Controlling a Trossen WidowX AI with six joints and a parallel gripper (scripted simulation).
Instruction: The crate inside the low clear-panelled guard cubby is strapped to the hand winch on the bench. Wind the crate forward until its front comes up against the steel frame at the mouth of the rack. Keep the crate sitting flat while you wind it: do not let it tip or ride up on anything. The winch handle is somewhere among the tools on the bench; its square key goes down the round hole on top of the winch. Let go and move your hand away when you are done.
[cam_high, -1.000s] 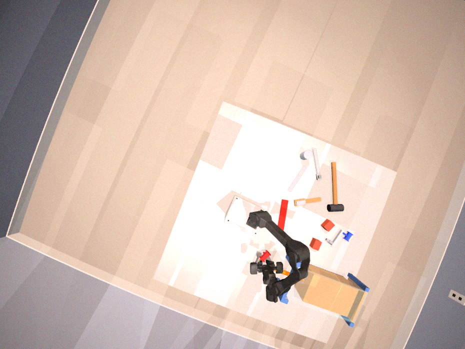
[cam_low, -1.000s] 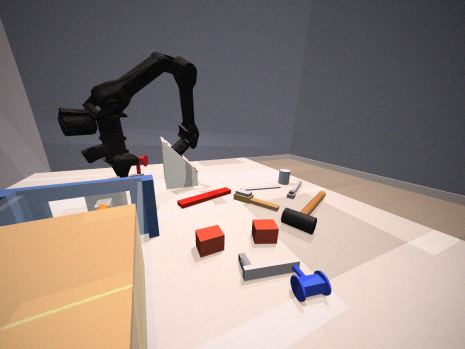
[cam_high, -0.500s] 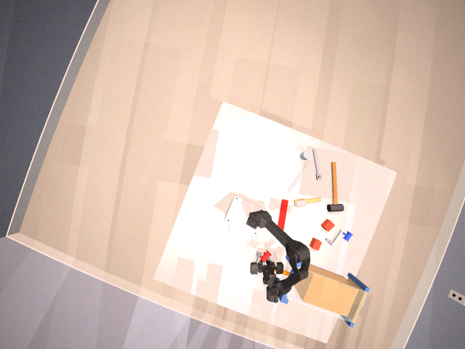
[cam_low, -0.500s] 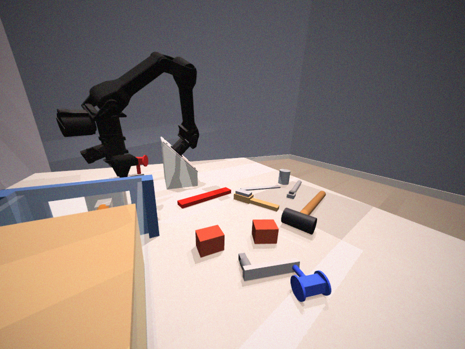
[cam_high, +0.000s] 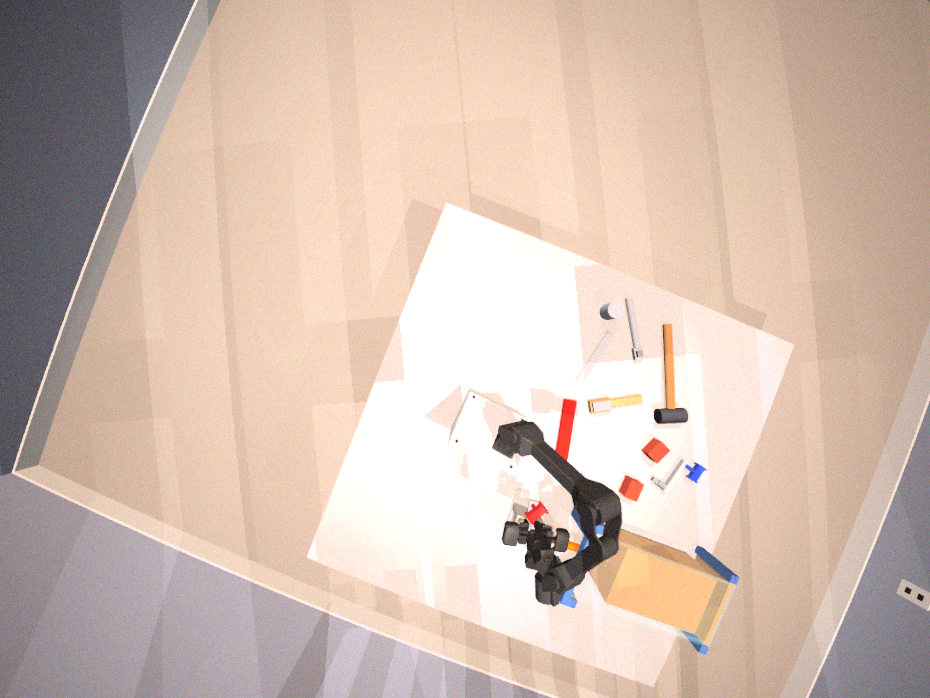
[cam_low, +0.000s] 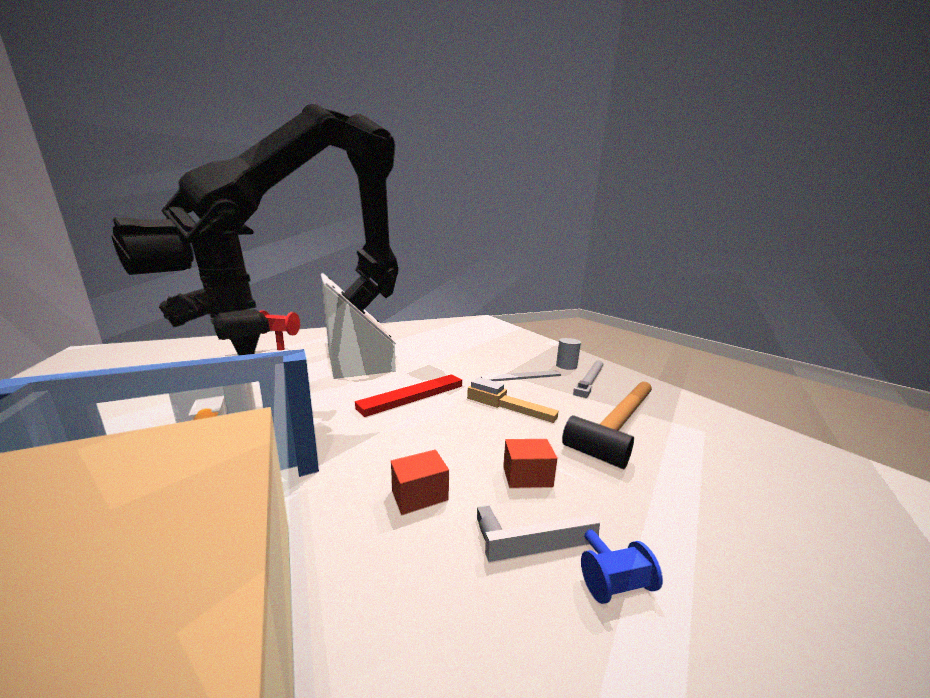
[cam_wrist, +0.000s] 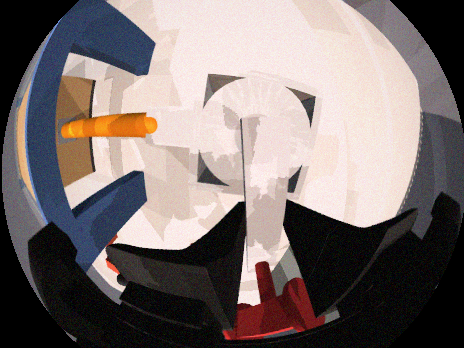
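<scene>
Right now the red knob is 2 cm behind my gripper tip, 5 cm to the left of it and 5 cm above it. The rest, counted from my gripper tip: winch: 5 cm to the right, 7 cm below; blue steel frame: 17 cm ahead, 2 cm to the right, 1 cm above; winch handle: 1 cm behind, 2 cm to the left, 2 cm above.
</scene>
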